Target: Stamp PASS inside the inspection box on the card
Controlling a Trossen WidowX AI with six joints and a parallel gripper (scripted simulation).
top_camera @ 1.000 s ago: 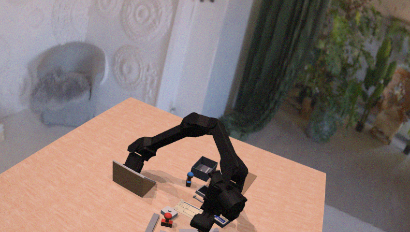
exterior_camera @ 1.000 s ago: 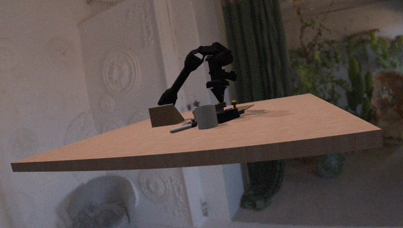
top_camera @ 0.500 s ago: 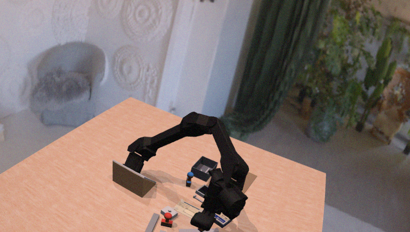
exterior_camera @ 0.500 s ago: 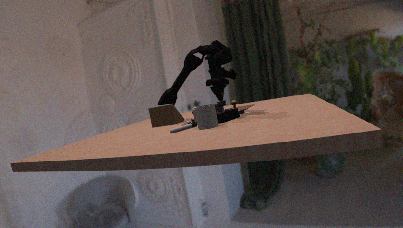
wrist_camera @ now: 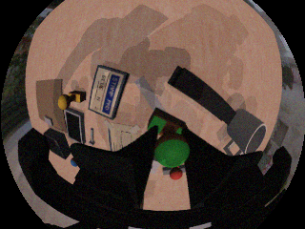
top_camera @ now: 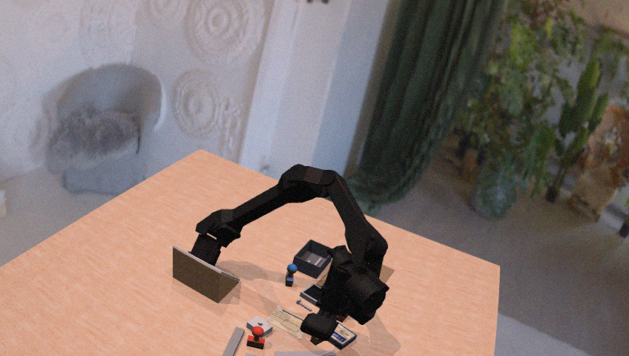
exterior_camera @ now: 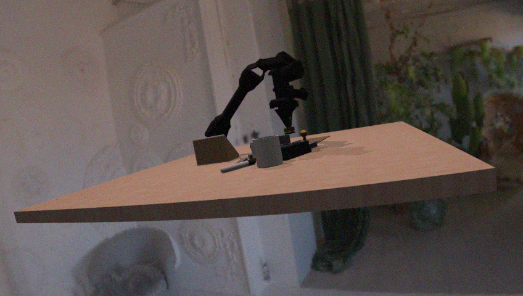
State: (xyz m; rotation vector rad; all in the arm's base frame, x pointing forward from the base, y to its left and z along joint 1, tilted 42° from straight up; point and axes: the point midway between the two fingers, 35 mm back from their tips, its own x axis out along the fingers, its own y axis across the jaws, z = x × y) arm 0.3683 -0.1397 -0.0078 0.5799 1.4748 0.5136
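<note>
Now: gripper tip 6 cm past the dark flat pad, 22 cm to the right of it and 9 cm above it. Round my gripper tip: green-knobbed stamp right at my gripper tip; then blue-and-white labelled box 2 cm ahead, 11 cm to the left, 8 cm below; then red-knobbed stamp 13 cm behind, 3 cm to the right, 8 cm below.
</note>
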